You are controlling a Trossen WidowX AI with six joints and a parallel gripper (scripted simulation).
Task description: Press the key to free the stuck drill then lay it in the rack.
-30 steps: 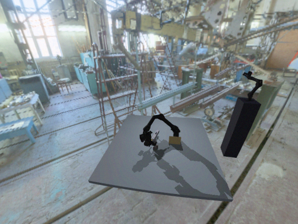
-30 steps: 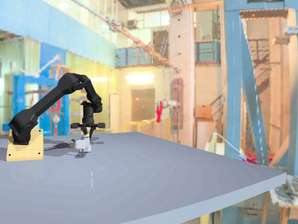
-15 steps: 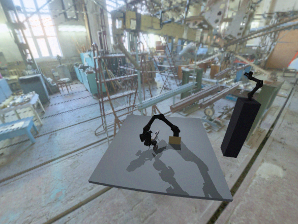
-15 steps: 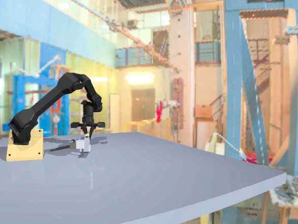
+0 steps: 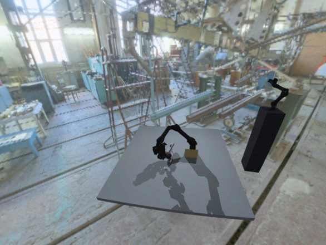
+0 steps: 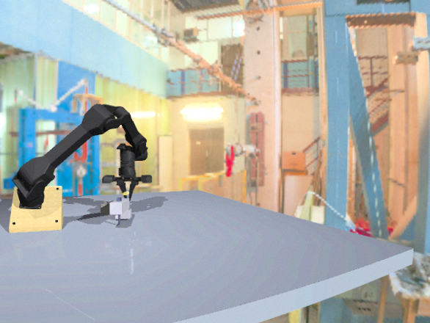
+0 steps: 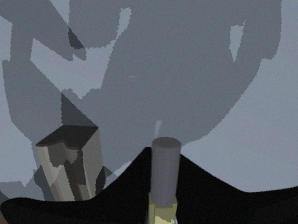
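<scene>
The drill is 10 mm behind my gripper tip, 40 mm to the right of it and 40 mm above it. Also, from my gripper tip: light grey block (40 mm behind, 200 mm to the right, 10 mm above); rack (80 mm behind, 20 mm to the right, 20 mm below).
</scene>
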